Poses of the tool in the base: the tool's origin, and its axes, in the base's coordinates. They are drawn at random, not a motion.
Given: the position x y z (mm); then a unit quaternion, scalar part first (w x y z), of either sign.
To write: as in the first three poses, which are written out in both.
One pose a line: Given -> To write
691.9 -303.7 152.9 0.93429 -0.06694 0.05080 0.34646 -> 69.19 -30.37 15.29 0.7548 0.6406 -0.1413 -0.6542 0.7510 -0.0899
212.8 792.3 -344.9 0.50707 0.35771 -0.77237 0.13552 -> 21.28 79.23 -34.49 -0.2298 -0.4151 0.8802 -0.6900 0.7074 0.1534
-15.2 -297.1 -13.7 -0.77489 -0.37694 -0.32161 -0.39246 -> -1.52 -29.71 -1.37 0.4851 0.8507 -0.2026 -0.3658 0.4078 0.8366
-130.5 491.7 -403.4 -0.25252 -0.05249 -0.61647 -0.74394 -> -13.05 49.17 -40.34 -0.8670 0.4404 -0.2332 -0.3110 -0.1124 0.9437
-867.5 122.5 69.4 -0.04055 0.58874 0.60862 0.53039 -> -86.75 12.25 6.94 -0.3035 0.6736 0.6739 0.7597 -0.2559 0.5979
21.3 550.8 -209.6 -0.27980 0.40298 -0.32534 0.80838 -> 2.13 55.08 -20.96 -0.5186 -0.7146 0.4695 0.1902 -0.6317 -0.7515
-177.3 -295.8 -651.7 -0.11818 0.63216 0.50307 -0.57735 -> -17.73 -29.58 -65.17 -0.1728 0.7725 -0.6110 0.4996 -0.4659 -0.7303
